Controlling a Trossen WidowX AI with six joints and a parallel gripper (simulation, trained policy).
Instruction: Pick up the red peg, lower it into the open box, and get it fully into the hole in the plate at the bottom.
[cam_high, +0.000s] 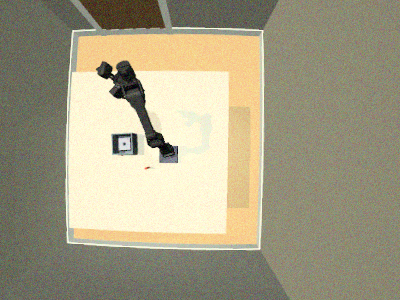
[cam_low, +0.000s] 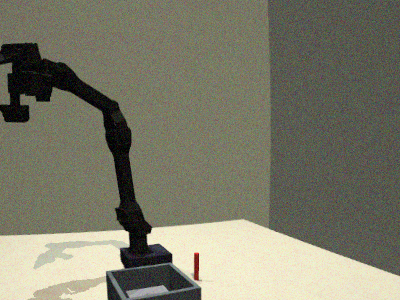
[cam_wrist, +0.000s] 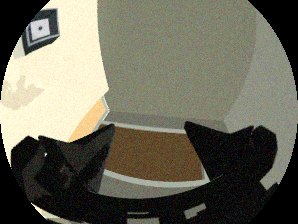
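The red peg lies 50 mm behind my gripper tip, 500 mm to the left of it and 470 mm below it. Also, from my gripper tip: light plate (120 mm ahead, 320 mm to the left, 460 mm below); then dark-grey box (120 mm ahead, 320 mm to the left, 480 mm below).
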